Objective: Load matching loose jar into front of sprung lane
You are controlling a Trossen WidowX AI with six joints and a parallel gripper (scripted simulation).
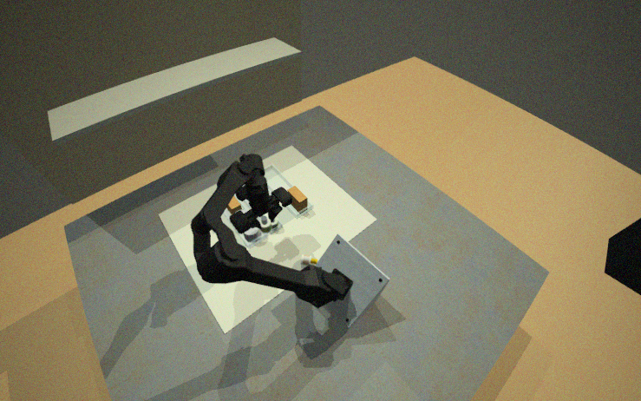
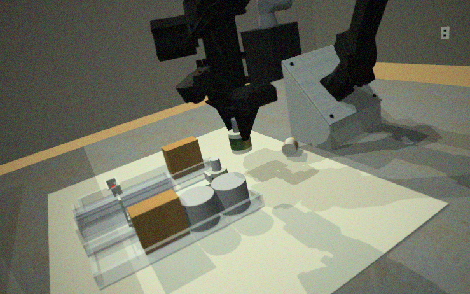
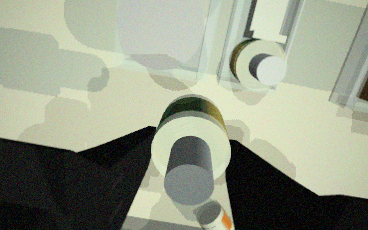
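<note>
Right now my gripper tip is 17 cm short of the clear pusher lane, 10 cm to the left of it and 9 cm above it. The rest, counted from my gripper tip: red mark: 21 cm ahead, 11 cm to the right, 4 cm below.
</note>
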